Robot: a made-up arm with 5 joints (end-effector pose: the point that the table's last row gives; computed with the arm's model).
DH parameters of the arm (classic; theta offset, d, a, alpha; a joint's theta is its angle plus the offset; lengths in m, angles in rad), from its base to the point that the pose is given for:
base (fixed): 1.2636 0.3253 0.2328 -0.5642
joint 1: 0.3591 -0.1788 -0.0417 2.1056
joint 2: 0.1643 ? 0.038 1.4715
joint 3: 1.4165 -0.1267 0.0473 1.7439
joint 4: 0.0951 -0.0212 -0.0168 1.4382
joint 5: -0.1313 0 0.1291 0
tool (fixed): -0.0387 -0.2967 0 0
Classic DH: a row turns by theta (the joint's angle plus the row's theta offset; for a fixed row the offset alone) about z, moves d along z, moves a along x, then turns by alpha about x.
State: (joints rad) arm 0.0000 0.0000 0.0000 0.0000 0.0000
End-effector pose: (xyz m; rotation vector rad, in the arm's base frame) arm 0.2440 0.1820 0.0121 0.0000 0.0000 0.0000
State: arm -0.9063 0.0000 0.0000 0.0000 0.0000
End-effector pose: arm 0.2610 0.1852 0.0218 0.4620 -0.1466 -0.7659
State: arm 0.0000 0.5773 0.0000 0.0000 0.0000
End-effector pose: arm 0.2440 0.2699 0.0560 0.5773 -0.0001 0.0000
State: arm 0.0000 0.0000 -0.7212 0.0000 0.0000
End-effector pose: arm 0.2137 0.2703 0.0069 -0.0715 0.0177 0.7174
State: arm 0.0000 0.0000 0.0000 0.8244 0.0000
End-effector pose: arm -0.0021 0.1381 0.0240 -0.1382 0.8053 0.1090
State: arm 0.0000 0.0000 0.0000 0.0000 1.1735
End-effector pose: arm 0.1603 0.2979 0.0121 0.0000 -0.0001 1.1735
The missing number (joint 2, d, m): -0.0675
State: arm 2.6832 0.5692 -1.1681 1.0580 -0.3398
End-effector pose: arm 0.3470 0.2193 0.1214 1.4517 -0.5823 -1.9371
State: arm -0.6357 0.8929 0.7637 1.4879 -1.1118
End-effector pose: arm -0.1877 0.3179 0.2048 0.8579 1.8032 -0.4978
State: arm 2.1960 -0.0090 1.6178 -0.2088 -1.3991
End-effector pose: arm 0.3665 0.0293 0.2390 -0.1595 -0.9062 -0.8461
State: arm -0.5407 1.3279 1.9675 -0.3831 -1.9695
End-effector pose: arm 0.0764 0.4135 0.1898 0.2246 -1.4494 1.4857
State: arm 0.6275 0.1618 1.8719 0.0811 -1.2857
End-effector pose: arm -0.0205 0.0817 0.0350 -0.0306 0.0268 -2.6184
